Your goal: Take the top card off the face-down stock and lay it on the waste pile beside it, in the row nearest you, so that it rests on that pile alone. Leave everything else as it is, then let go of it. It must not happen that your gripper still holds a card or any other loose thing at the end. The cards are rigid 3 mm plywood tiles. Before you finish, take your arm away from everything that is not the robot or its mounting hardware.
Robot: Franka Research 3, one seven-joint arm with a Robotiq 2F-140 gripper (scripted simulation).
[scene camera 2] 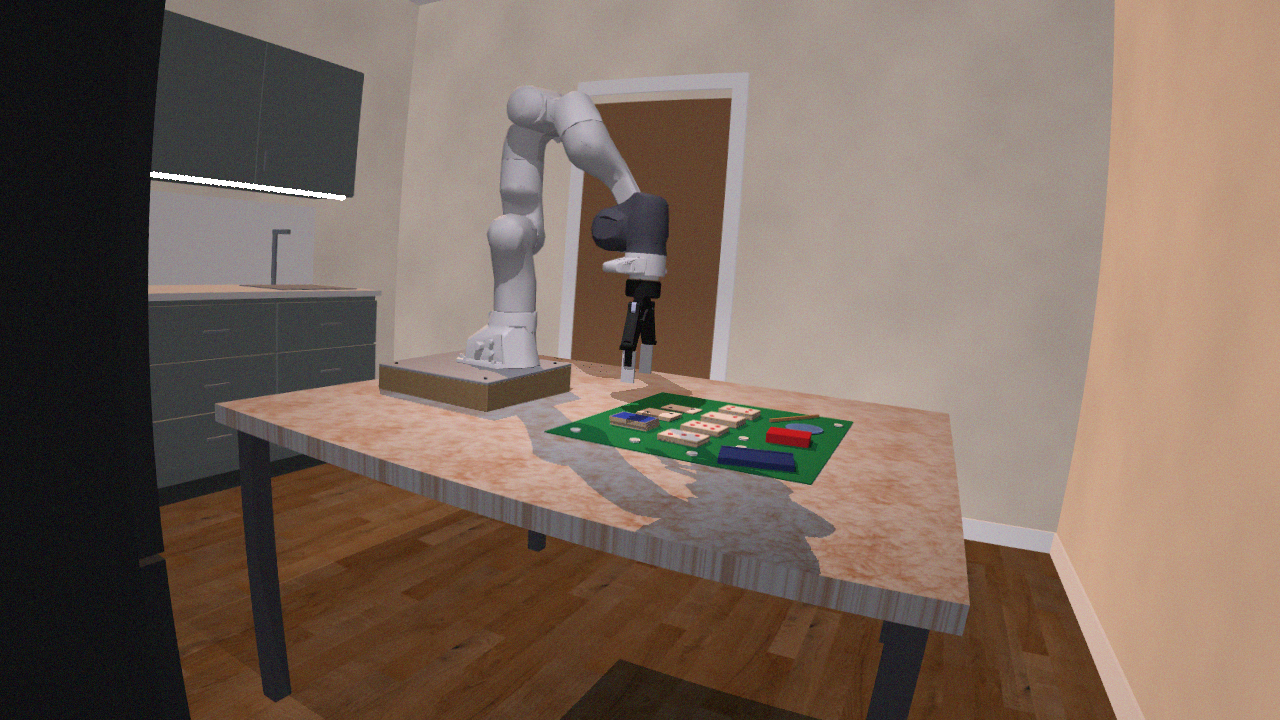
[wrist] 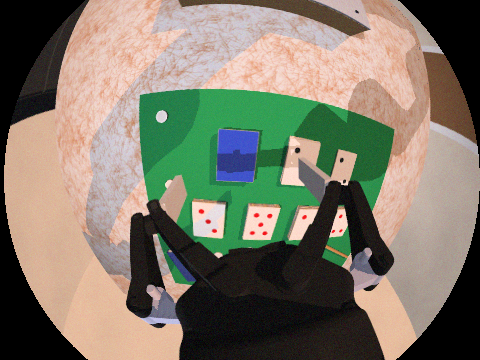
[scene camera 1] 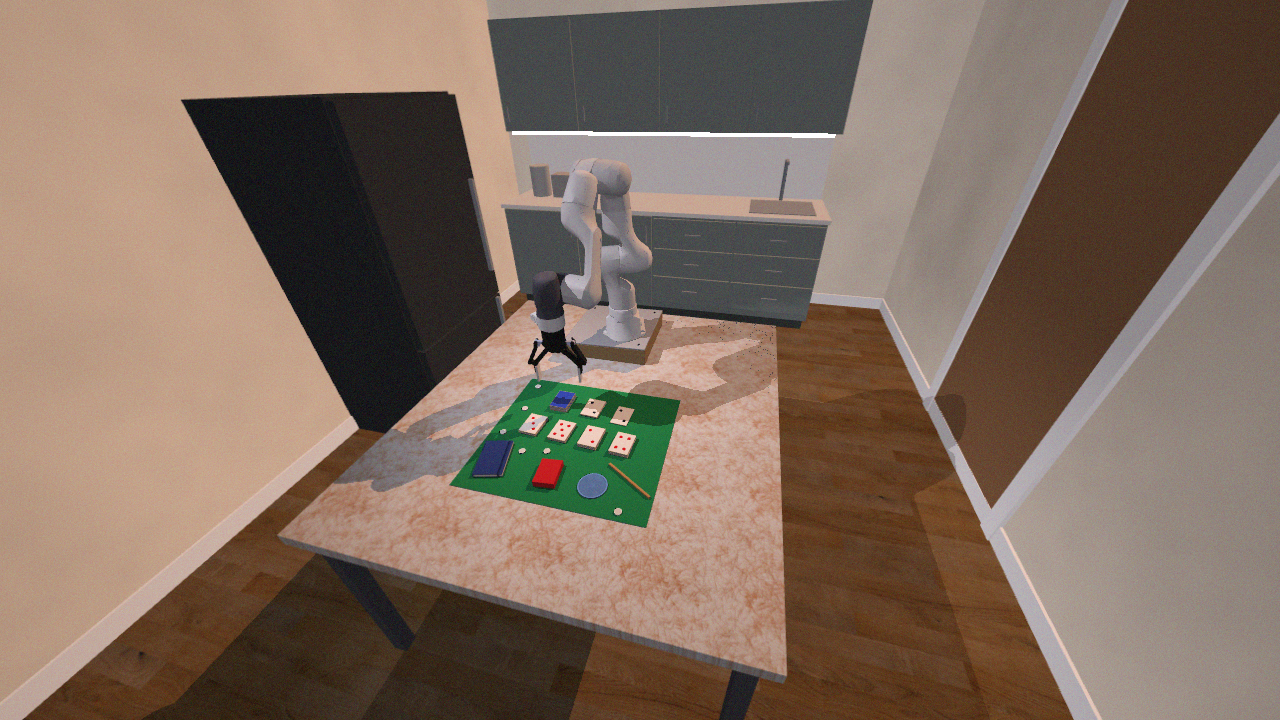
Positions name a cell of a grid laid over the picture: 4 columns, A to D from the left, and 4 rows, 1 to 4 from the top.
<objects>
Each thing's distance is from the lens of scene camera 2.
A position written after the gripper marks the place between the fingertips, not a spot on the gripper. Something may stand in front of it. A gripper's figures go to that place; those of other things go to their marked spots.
gripper (scene camera 2: B3): 1.40 m
green mat (scene camera 2: C3): 1.26 m
</objects>
